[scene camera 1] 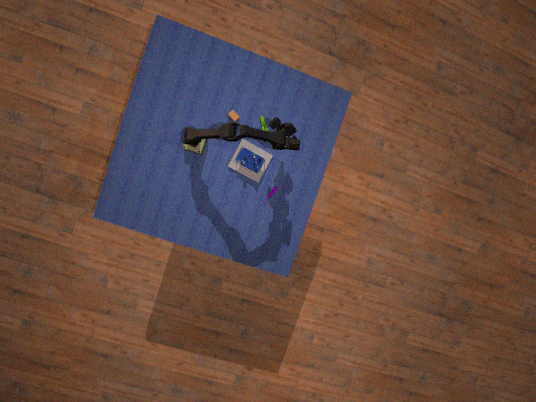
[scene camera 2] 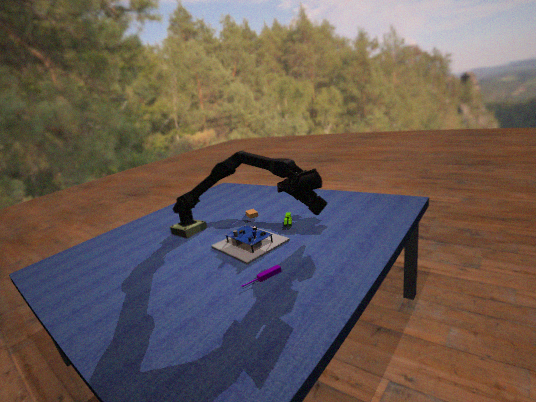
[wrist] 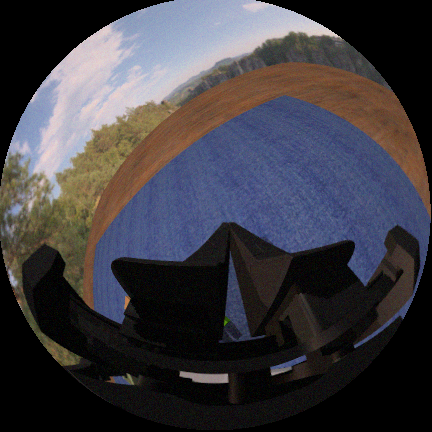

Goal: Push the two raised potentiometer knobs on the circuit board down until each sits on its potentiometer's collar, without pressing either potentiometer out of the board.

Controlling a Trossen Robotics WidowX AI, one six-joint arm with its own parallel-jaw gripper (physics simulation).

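Pixels of known places: gripper, fingertip midpoint: (scene camera 1: 285, 123) (scene camera 2: 314, 200) (wrist: 227, 227); arm's base at its link origin: (scene camera 1: 193, 140) (scene camera 2: 187, 223).
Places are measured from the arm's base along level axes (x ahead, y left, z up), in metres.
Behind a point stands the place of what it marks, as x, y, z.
Observation:
The blue circuit board (scene camera 1: 250, 159) {0.355, 0.076, 0.006} (scene camera 2: 248, 234) {0.363, 0.069, 0.009} stands on short legs over a light grey base plate (scene camera 1: 259, 178) {0.461, 0.004, -0.026} (scene camera 2: 246, 258) {0.446, -0.010, -0.026}. Several small dark and light parts stand on the board. They are too small to tell which are the two potentiometer knobs or how high each sits. My gripper (wrist: 227, 227) {0.430, 0.362, 0.055} is shut with its fingertips together and nothing between them. In scene camera 2 the gripper (scene camera 2: 320, 207) {0.430, 0.362, 0.055} hangs high above the table, beyond the board and to its right, touching nothing. In the wrist view a strip of the grey plate (wrist: 210, 377) {0.339, 0.148, -0.026} shows low behind the gripper's frame; the knobs are hidden there.
A purple screwdriver (scene camera 1: 271, 194) {0.578, -0.048, -0.015} (scene camera 2: 269, 273) {0.588, -0.032, -0.019} lies on the blue table (scene camera 1: 165, 65) {-0.374, 0.315, -0.034} (scene camera 2: 100, 285) {0.154, -0.426, -0.034} near the plate. A bright green object (scene camera 1: 263, 123) {0.312, 0.317, -0.022} (scene camera 2: 287, 219) {0.327, 0.299, -0.027} and an orange block (scene camera 1: 233, 116) {0.133, 0.255, -0.014} (scene camera 2: 251, 213) {0.151, 0.246, -0.014} are on the plate's far side. The arm's olive base (scene camera 2: 188, 229) {0.074, -0.032, 0.000} is at the left.

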